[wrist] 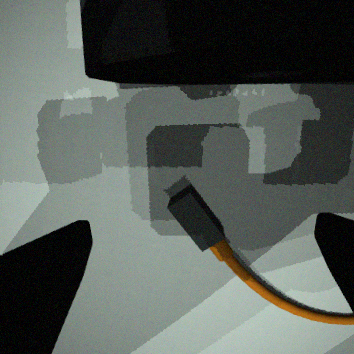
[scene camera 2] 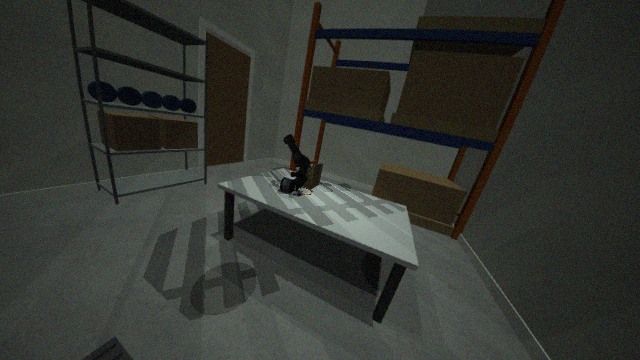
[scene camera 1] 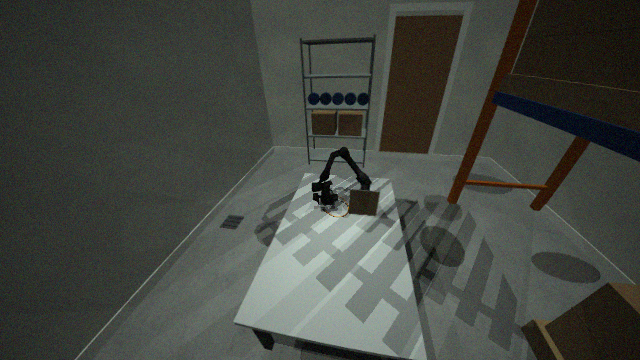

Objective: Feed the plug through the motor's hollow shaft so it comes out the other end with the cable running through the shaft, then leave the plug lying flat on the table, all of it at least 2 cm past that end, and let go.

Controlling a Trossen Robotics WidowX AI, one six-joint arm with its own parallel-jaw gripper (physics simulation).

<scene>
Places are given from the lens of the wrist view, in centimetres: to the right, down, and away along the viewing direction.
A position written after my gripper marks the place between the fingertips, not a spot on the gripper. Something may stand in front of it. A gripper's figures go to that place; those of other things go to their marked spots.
my gripper [wrist: 203, 228]: 1, 2, 10
dark grey plug [wrist: 189, 209]: 0, 2, 13
</scene>
